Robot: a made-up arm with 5 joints. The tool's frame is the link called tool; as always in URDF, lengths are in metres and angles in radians. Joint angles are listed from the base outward. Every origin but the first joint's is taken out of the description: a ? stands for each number. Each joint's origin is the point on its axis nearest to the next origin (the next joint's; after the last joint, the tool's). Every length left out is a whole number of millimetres.
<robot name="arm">
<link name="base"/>
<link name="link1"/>
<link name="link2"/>
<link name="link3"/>
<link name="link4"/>
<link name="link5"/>
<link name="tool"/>
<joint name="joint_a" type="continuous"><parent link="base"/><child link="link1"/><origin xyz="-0.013 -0.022 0.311" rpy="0 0 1.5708"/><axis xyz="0 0 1"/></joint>
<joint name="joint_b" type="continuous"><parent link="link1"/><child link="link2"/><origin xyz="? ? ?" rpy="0 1.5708 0"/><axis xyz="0 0 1"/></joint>
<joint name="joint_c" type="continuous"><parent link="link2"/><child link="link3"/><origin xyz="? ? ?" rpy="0 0 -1.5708"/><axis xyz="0 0 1"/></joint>
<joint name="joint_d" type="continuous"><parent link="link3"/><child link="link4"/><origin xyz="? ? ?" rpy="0 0 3.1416"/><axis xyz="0 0 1"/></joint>
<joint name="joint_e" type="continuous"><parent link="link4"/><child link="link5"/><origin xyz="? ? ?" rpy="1.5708 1.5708 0"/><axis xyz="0 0 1"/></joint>
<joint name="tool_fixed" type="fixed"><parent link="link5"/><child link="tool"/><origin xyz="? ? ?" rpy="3.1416 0 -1.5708"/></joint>
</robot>
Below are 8 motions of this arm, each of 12 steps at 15 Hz.
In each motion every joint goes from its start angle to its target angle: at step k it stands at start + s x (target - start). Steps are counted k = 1, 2, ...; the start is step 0. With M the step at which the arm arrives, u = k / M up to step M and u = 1 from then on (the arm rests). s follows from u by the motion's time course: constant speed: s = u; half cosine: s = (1 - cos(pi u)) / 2; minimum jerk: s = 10 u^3 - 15 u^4 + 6 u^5.
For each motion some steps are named. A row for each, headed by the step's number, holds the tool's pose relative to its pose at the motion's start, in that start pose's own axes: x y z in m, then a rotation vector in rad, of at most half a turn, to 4 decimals.
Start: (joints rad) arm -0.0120 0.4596 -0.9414 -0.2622 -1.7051
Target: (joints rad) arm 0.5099 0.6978 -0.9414 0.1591 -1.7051
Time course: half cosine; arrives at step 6
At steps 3, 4, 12:
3: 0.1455 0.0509 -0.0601 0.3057 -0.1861 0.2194
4: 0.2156 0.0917 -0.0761 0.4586 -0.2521 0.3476
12: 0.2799 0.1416 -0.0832 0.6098 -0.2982 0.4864

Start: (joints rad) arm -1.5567 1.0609 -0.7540 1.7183 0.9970
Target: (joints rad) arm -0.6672 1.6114 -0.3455 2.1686 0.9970
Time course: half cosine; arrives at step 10
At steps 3, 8, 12:
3: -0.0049 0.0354 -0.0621 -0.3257 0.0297 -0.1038
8: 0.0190 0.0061 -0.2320 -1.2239 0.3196 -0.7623
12: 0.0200 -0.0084 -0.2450 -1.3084 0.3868 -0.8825

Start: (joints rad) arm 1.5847 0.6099 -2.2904 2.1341 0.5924
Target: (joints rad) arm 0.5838 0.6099 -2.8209 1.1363 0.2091
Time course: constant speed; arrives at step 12
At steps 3, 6, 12:
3: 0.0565 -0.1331 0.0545 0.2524 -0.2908 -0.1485
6: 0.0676 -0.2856 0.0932 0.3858 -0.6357 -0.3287
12: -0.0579 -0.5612 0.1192 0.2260 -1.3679 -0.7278

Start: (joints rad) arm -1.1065 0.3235 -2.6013 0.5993 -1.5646
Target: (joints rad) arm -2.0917 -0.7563 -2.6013 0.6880 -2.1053
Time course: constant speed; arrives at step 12
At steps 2, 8, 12:
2: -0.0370 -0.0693 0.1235 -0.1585 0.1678 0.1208
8: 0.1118 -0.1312 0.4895 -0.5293 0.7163 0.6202
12: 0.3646 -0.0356 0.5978 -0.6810 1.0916 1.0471

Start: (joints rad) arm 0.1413 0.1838 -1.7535 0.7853 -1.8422
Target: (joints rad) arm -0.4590 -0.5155 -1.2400 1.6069 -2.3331
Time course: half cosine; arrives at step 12
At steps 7, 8, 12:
7: -0.1005 0.1562 0.1143 0.4448 0.0276 -0.0134
8: -0.1031 0.1912 0.1346 0.5214 0.0057 -0.0286
12: -0.0922 0.2640 0.1713 0.6629 -0.0651 -0.0727

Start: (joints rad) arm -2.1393 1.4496 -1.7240 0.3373 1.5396
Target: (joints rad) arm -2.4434 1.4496 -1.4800 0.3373 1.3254
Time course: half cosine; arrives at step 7
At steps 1, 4, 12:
1: 0.0086 -0.0040 -0.0033 -0.0120 0.0015 -0.0044
4: 0.0967 -0.0596 -0.0379 -0.1454 0.0397 -0.0536
12: 0.1458 -0.1076 -0.0580 -0.2313 0.0886 -0.0866

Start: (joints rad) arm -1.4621 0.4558 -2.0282 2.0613 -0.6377
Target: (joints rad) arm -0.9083 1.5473 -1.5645 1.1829 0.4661
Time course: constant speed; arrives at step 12
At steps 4, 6, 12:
4: 0.1960 -0.0030 -0.1942 0.0045 0.2483 -0.2135
6: 0.2570 0.0179 -0.3180 -0.0403 0.3756 -0.3253
12: 0.2428 0.0978 -0.7080 -0.3621 0.7016 -0.6655

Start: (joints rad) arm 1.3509 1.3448 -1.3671 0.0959 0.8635
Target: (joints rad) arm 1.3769 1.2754 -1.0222 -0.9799 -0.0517
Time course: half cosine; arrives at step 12
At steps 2, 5, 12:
2: -0.0016 -0.0027 0.0038 0.0396 -0.0361 0.0630
5: -0.0099 -0.0174 0.0237 0.1912 -0.2287 0.3463
12: -0.0356 -0.0599 0.0793 0.3356 -0.7583 0.8896

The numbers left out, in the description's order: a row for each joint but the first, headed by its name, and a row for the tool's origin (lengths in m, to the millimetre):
joint_b: 0.014 0 0
joint_c: -0.315 -0.037 0
joint_d: 0.09 0.306 0
joint_e: -0.106 -0.065 0
tool: 0.01 0.024 0

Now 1 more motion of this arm.
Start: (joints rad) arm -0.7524 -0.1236 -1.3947 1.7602 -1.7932
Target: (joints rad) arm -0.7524 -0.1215 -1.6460 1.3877 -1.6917
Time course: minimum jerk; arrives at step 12
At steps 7, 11, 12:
7: 0.0018 0.0124 0.0967 -0.3990 0.0764 -0.0654
11: 0.0053 0.0300 0.1462 -0.6097 0.1059 -0.0977
12: 0.0054 0.0303 0.1470 -0.6128 0.1062 -0.0982

